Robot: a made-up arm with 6 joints.
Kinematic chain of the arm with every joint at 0, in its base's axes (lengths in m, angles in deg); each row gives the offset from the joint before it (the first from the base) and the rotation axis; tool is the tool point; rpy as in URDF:
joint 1: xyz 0 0 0.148 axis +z
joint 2: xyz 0 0 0 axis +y
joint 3: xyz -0.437 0 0.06 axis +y
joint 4: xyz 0.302 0 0.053 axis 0.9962 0 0.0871
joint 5: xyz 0 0 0 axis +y
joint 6: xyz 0.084 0 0.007 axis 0.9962 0 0.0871
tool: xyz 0 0 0 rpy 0 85 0
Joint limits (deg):
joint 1: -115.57..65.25
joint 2: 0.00..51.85
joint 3: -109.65..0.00
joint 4: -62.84..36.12
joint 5: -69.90..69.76
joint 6: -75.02..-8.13
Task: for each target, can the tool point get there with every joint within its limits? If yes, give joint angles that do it. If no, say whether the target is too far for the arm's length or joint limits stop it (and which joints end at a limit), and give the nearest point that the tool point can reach.
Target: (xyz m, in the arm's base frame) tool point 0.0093 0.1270 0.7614
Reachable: yes | joints -71.74 36.48 -77.00 -46.45 -52.94 -61.85
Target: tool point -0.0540 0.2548 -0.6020
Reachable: no: joint limits stop it (at a limit: joint 2, joint 3, joint 5) | nearest point -0.0206 0.0972 0.1846 | short by 0.803 m
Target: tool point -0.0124 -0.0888 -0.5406
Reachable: no: joint limits stop it (at a limit: joint 1, joint 2, joint 3, joint 5) | nearest point -0.0393 -0.0913 0.1846 | short by 0.726 m
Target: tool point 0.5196 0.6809 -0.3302
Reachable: no: too far | nearest point 0.3100 0.5936 0.4697 | short by 0.832 m
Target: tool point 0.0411 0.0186 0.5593
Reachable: yes | joints -53.19 33.86 -34.60 -37.66 -58.90 -60.91
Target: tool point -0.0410 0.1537 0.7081
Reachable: yes | joints -60.98 28.08 -65.79 -34.00 -55.41 -38.40
